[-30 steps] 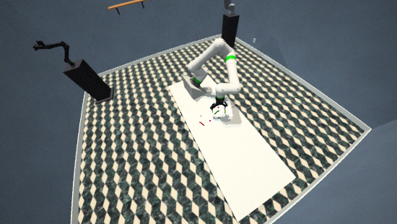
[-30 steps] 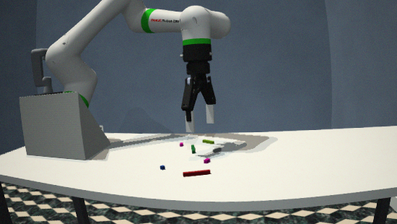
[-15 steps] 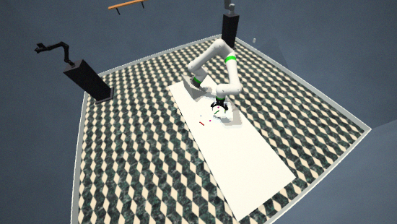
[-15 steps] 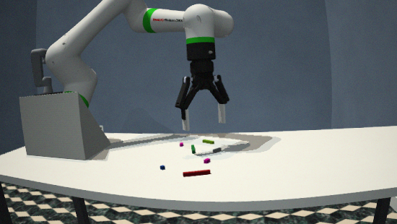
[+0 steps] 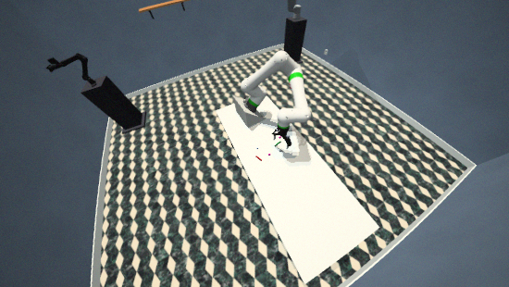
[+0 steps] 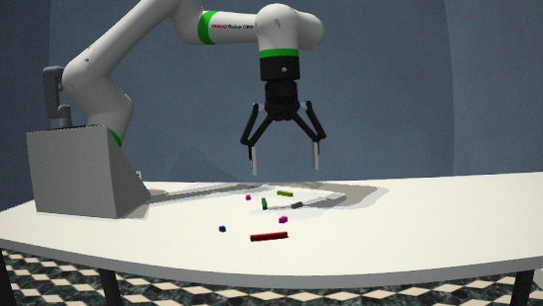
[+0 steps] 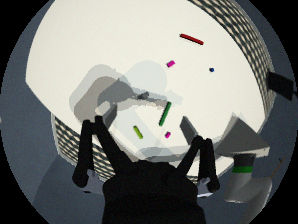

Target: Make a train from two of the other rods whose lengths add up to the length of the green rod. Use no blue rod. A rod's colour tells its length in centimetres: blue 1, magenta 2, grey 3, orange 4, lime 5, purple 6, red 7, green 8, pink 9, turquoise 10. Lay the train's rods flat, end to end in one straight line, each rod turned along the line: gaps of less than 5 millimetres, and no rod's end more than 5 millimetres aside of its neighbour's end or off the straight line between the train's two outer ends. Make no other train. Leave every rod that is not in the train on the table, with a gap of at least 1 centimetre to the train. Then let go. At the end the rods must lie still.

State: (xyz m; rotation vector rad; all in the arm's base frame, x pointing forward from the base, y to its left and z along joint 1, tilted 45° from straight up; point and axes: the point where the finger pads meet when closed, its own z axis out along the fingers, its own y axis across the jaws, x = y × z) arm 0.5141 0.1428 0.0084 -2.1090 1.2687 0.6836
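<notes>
My hand is 30 mm short of the grey rod, 10 mm to the left of it and 90 mm above it. The rest, counted from my hand: blue rod: 90 mm behind, 200 mm to the right, 90 mm below; then green rod: 60 mm behind, 90 mm below; then lime rod: 30 mm behind, 110 mm to the left, 90 mm below.
</notes>
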